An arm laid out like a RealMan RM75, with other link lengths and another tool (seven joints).
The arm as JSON. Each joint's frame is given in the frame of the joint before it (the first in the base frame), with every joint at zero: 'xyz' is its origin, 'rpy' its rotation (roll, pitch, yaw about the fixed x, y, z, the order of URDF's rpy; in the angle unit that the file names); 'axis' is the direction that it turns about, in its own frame. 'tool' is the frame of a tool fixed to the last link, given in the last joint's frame.
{
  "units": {
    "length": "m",
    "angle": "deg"
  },
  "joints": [
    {
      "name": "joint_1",
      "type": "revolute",
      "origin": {
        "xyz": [
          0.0,
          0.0,
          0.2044
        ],
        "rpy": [
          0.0,
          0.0,
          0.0
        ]
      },
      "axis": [
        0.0,
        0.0,
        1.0
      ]
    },
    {
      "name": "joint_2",
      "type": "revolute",
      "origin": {
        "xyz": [
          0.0,
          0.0,
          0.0
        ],
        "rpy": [
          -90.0,
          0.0,
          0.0
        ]
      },
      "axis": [
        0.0,
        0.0,
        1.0
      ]
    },
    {
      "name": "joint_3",
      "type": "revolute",
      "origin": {
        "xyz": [
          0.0,
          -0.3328,
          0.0
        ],
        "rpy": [
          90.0,
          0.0,
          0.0
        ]
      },
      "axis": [
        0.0,
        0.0,
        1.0
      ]
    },
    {
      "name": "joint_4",
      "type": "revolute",
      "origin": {
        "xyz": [
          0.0,
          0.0,
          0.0
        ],
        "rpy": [
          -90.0,
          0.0,
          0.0
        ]
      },
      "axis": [
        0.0,
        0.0,
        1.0
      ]
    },
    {
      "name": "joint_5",
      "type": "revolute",
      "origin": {
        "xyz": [
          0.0,
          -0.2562,
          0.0
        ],
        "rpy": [
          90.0,
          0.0,
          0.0
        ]
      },
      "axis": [
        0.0,
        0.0,
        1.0
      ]
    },
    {
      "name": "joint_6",
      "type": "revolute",
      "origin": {
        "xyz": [
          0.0,
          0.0,
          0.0
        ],
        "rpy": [
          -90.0,
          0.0,
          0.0
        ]
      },
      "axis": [
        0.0,
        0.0,
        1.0
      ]
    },
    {
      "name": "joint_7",
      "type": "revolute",
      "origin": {
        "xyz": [
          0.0,
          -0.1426,
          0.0
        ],
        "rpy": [
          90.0,
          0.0,
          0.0
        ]
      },
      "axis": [
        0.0,
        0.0,
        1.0
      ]
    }
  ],
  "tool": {
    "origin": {
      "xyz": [
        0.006,
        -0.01,
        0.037
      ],
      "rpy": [
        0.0,
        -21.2,
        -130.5
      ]
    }
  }
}
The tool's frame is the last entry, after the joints.
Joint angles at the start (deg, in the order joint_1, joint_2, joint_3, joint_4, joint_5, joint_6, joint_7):
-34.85 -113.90 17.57 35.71 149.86 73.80 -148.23
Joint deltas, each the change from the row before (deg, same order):
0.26 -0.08 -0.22 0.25 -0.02 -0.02 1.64
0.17 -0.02 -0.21 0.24 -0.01 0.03 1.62
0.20 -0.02 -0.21 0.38 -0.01 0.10 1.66
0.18 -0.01 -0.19 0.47 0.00 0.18 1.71
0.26 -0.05 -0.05 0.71 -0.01 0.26 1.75
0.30 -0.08 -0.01 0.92 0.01 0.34 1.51
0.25 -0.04 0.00 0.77 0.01 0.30 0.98
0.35 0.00 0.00 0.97 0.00 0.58 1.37
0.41 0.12 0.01 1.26 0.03 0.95 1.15
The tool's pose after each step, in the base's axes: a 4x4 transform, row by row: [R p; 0 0 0 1], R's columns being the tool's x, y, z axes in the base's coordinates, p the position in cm. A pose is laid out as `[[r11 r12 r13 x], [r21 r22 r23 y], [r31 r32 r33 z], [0 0 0 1]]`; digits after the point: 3 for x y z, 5 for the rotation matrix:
[[-0.63827 -0.76504 0.08561 -46.678], [-0.50084 0.49714 0.70853 43.918], [-0.58461 0.40935 -0.70047 -3.575], [0 0 0 1]]
[[-0.65686 -0.74851 0.09086 -46.802], [-0.48668 0.51293 0.70714 43.848], [-0.57591 0.42028 -0.70121 -3.418], [0 0 0 1]]
[[-0.67629 -0.73039 0.09572 -46.934], [-0.47120 0.52881 0.70592 43.770], [-0.56621 0.43231 -0.70179 -3.192], [0 0 0 1]]
[[-0.69677 -0.71016 0.10096 -47.036], [-0.45430 0.54582 0.70405 43.713], [-0.55509 0.44469 -0.70294 -2.919], [0 0 0 1]]
[[-0.71906 -0.68697 0.10498 -47.150], [-0.43616 0.56372 0.70142 43.620], [-0.54103 0.45857 -0.70498 -2.587], [0 0 0 1]]
[[-0.73940 -0.66472 0.10689 -47.265], [-0.41917 0.57875 0.69953 43.506], [-0.52686 0.47243 -0.70656 -2.190], [0 0 0 1]]
[[-0.75317 -0.64907 0.10700 -47.364], [-0.40741 0.58795 0.69881 43.406], [-0.51649 0.48273 -0.70726 -1.835], [0 0 0 1]]
[[-0.77071 -0.62781 0.10889 -47.481], [-0.39189 0.60179 0.69589 43.227], [-0.50241 0.49366 -0.70985 -1.365], [0 0 0 1]]
[[-0.78706 -0.60706 0.10961 -47.598], [-0.37745 0.61446 0.69280 42.998], [-0.48792 0.50390 -0.71275 -0.667], [0 0 0 1]]

